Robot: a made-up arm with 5 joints.
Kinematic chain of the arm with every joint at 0, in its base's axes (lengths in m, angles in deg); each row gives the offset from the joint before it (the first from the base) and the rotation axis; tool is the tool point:
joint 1: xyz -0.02 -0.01 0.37 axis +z
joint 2: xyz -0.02 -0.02 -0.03 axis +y
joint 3: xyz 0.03 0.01 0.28 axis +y
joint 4: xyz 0.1 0 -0.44 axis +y
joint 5: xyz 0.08 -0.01 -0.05 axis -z
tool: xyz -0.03 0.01 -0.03
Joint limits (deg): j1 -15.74..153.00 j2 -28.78..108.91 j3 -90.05..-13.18 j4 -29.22..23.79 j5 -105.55..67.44
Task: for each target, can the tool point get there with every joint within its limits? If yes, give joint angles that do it. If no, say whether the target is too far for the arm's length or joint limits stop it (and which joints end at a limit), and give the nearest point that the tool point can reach.
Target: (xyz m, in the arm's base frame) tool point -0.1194 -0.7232 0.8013
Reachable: no: joint limits stop it (at a limit: joint 1, joint 2, joint 4, joint 5) | nearest point 0.2127 -0.1292 0.9424 | short by 0.695 m
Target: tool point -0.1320 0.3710 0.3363
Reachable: yes | joints 109.08 -14.77 -27.04 -4.14 -16.13
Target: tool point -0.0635 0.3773 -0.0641
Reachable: yes | joints 98.82 59.28 -61.01 7.64 -11.86
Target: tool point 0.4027 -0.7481 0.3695
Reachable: no: joint limits stop it (at a limit: joint 1, joint 5) | nearest point 0.5503 -0.2243 0.3695 | short by 0.544 m
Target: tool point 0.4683 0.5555 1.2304
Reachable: no: too far | nearest point 0.2734 0.3298 0.8844 | short by 0.457 m
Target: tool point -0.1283 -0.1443 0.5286
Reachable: no: joint limits stop it (at a limit: joint 1, joint 2, joint 4, joint 5) | nearest point -0.3318 0.1359 0.3946 | short by 0.371 m
